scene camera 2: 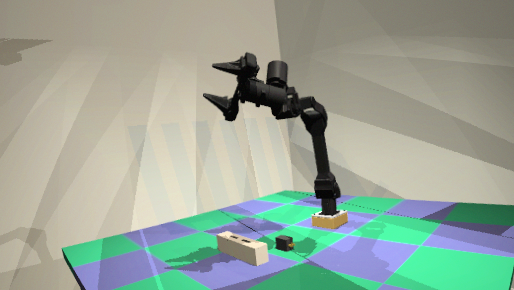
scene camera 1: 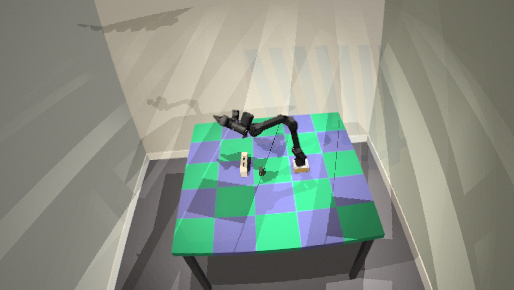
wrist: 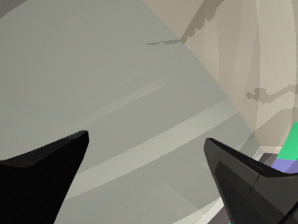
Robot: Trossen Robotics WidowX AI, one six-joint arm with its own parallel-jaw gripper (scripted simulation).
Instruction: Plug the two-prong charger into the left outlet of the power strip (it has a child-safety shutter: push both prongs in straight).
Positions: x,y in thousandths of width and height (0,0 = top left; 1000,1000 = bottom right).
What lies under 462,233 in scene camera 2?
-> My gripper.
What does my gripper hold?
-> Nothing.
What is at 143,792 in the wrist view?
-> My gripper.
